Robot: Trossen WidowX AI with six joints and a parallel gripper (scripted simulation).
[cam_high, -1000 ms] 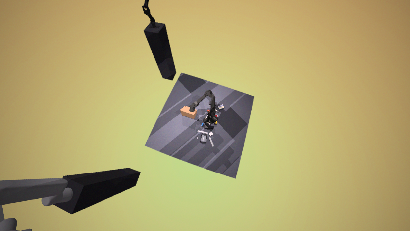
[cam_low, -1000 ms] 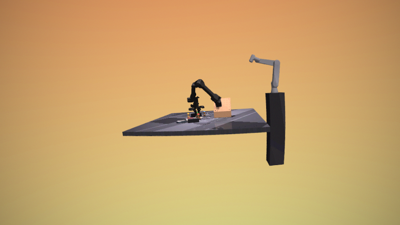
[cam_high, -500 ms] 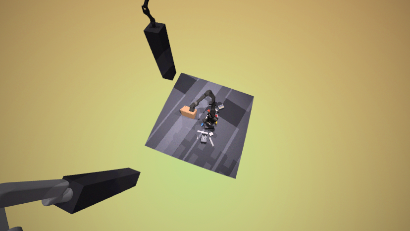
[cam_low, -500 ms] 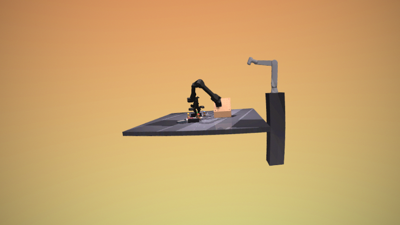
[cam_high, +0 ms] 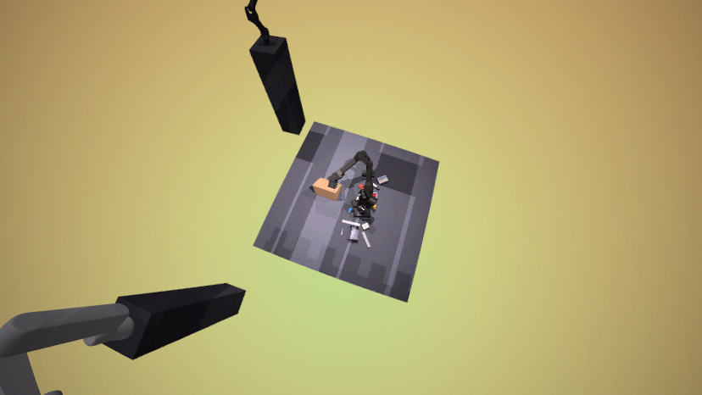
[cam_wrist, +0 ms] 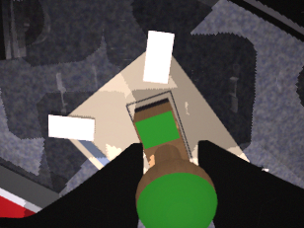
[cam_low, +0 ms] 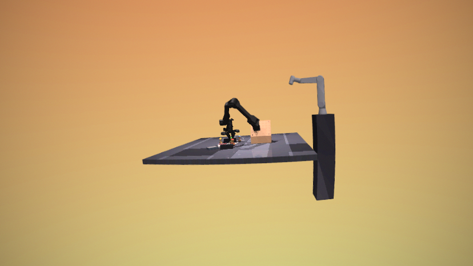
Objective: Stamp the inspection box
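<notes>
My gripper tip is 1 cm above the green-topped stamp. The rest, counted from my gripper tip: blue stamp (8 cm behind, 8 cm to the right, 1 cm below); then dark flat slab (3 cm ahead, 9 cm to the right, 1 cm below); then cream card (1 cm behind, 1 cm to the left, 3 cm below).
</notes>
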